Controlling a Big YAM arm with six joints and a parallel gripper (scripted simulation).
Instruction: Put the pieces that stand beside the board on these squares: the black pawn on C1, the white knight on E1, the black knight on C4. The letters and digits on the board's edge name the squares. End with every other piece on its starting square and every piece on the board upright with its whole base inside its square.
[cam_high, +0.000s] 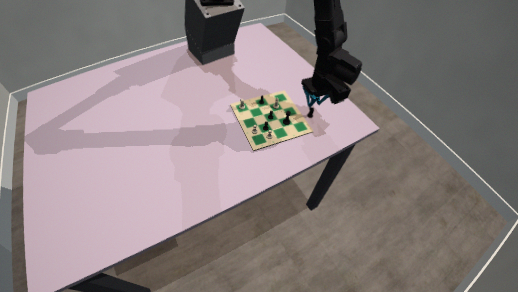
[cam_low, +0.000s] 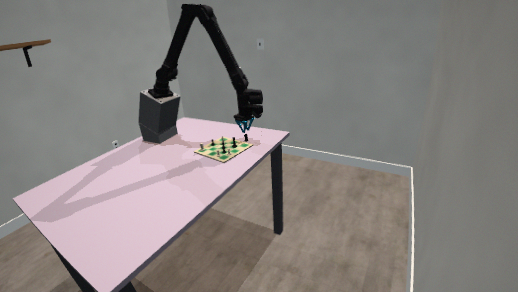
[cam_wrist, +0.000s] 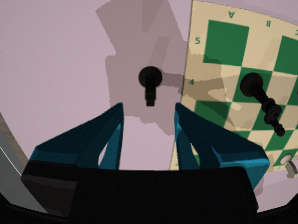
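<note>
Now: the black knight 5 cm below my hand. Also, from my hand: white knight (23 cm to the right, 10 cm behind, 4 cm below); then chessboard (14 cm to the right, 6 cm below, 3 cm behind).
</note>
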